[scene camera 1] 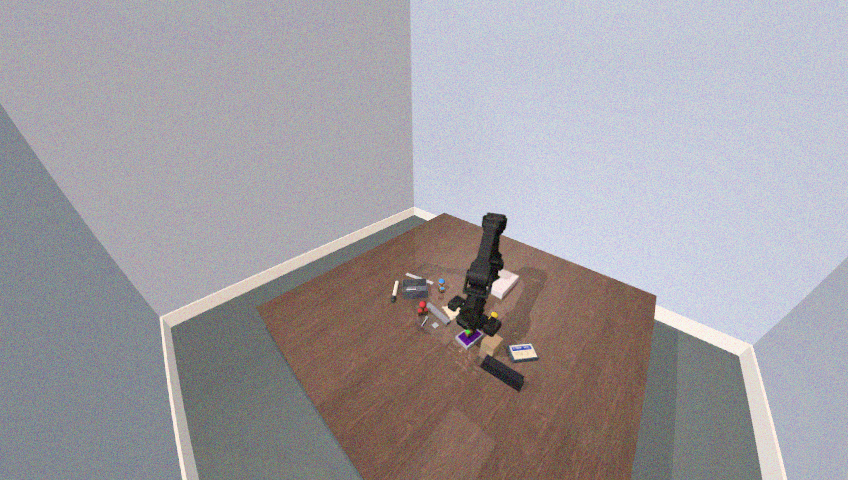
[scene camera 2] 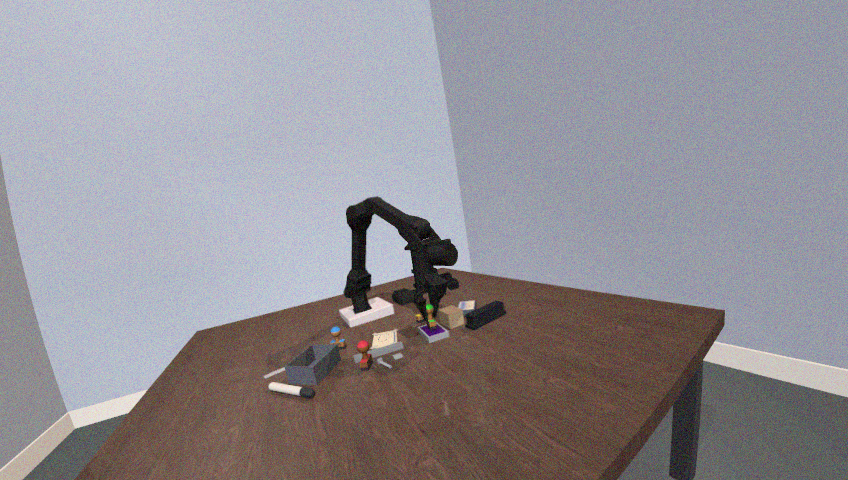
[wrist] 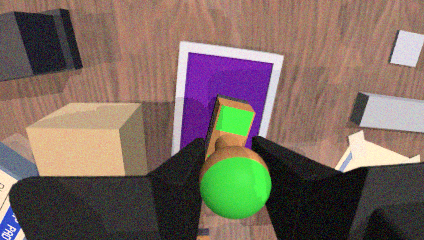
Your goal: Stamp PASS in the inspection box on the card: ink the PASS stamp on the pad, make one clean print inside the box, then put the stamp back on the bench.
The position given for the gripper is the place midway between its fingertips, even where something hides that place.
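The gripper is visible at (scene camera 2: 430, 318), (scene camera 1: 470, 329) and (wrist: 228, 145). Also visible: a green-knob stamp (wrist: 235, 183), a cardboard box (wrist: 81, 139), a beige card (wrist: 360, 152).
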